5 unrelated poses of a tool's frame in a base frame.
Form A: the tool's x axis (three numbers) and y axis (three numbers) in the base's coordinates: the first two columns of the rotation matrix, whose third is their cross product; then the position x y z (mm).
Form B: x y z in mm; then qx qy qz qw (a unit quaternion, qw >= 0). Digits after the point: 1 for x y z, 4 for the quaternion.
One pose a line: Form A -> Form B
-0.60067 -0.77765 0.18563 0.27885 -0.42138 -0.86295 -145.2 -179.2 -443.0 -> -145.2 -179.2 -443.0 -0.2961 0.4211 -0.7893 0.3346
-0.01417 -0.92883 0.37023 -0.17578 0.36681 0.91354 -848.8 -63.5 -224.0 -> -848.8 -63.5 -224.0 0.4437 -0.6224 -0.3460 0.5441
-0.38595 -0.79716 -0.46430 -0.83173 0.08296 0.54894 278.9 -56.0 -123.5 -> 278.9 -56.0 -123.5 -0.5537 0.7355 0.3899 0.0222
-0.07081 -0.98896 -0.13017 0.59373 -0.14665 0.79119 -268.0 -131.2 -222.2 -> -268.0 -131.2 -222.2 0.3458 -0.2857 -0.6736 0.5874
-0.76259 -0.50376 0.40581 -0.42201 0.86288 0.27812 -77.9 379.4 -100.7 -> -77.9 379.4 -100.7 0.2476 -0.9349 -0.0853 0.2396
